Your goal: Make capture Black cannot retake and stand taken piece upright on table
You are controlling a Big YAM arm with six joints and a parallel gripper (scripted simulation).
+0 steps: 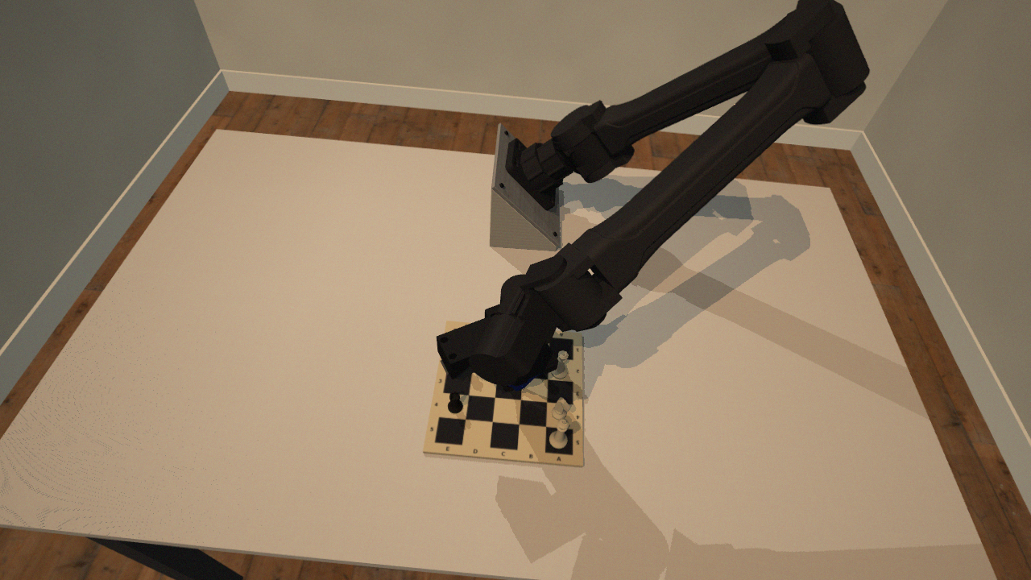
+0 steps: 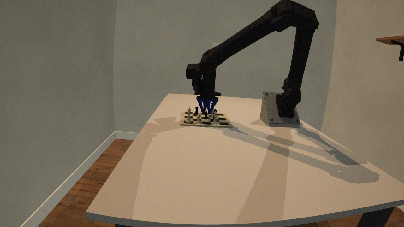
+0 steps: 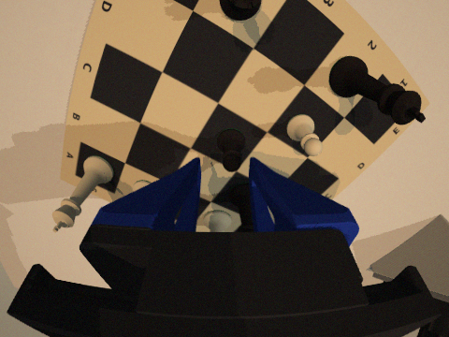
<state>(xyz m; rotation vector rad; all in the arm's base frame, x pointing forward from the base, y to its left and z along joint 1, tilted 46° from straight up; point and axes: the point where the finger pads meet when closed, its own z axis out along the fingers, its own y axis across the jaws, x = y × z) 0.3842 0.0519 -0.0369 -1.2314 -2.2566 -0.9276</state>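
Now: the black pawn 1 cm to the right of my hand and 2 cm below it. Also, from my hand: white pawn (3 cm behind, 4 cm to the right, 2 cm below); chessboard (1 cm to the right, 3 cm below); black king (4 cm behind, 9 cm to the right).
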